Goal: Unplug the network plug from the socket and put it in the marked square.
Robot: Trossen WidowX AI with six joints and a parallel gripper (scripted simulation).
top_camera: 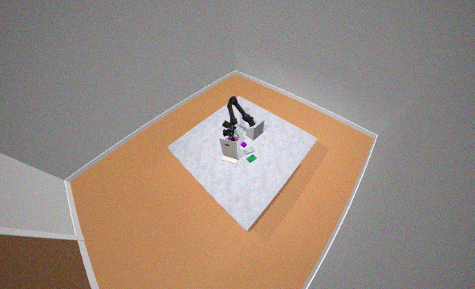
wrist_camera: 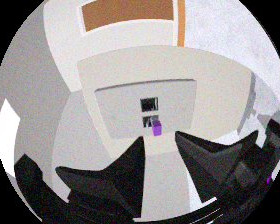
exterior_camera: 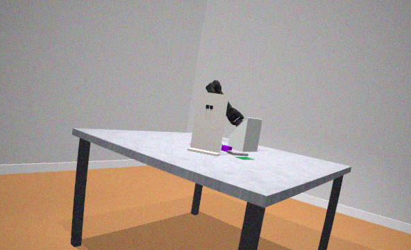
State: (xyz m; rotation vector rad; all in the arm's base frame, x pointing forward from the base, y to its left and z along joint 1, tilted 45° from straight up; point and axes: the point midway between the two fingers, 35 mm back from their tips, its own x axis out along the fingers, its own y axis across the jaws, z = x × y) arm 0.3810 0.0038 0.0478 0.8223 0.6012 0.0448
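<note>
Now: the purple plug 3 cm ahead of my gripper tip and 1 cm to the left of it. Round my gripper tip: grey panel 5 cm ahead, 1 cm to the left, 9 cm below; then magenta patch 17 cm behind, 14 cm to the right, 24 cm below.
</note>
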